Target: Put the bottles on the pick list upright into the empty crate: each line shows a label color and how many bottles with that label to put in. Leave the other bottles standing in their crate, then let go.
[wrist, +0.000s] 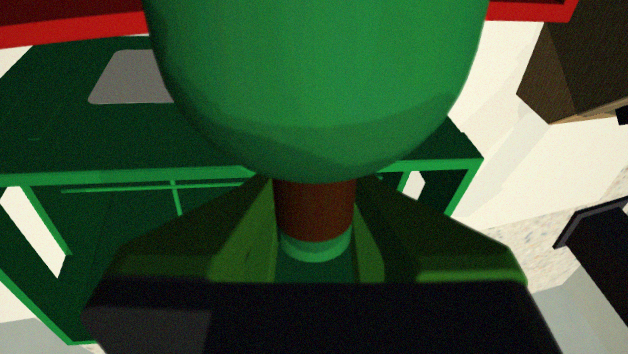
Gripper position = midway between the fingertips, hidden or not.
Note:
In view: the gripper [314, 175], a green bottle [314, 102] and a grey panel [131, 76].

